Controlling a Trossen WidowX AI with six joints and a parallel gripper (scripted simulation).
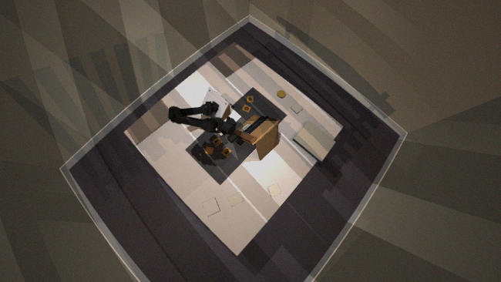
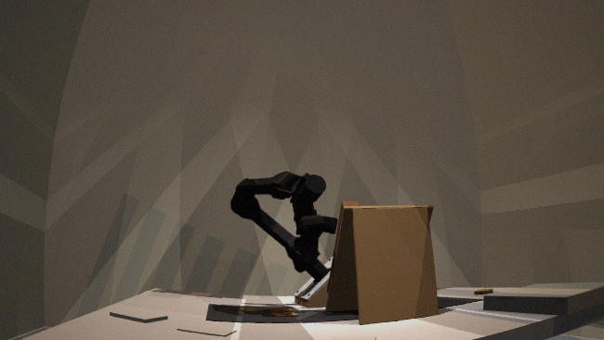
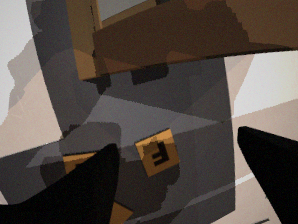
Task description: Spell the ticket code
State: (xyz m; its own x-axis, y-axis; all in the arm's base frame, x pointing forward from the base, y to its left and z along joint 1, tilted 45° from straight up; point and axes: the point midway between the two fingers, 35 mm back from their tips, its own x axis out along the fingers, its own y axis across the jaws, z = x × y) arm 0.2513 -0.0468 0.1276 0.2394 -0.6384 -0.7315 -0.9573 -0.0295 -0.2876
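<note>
My gripper tip is 9 cm past the letter tile, 7 cm to the left of it and 15 cm above it. From my gripper tip the other things lie so: dark mat: 5 cm behind, 10 cm to the left, 15 cm below; then white ticket: 3 cm ahead, 14 cm to the left, 7 cm below; then thin slab: 18 cm ahead, 46 cm to the right, 15 cm below.
</note>
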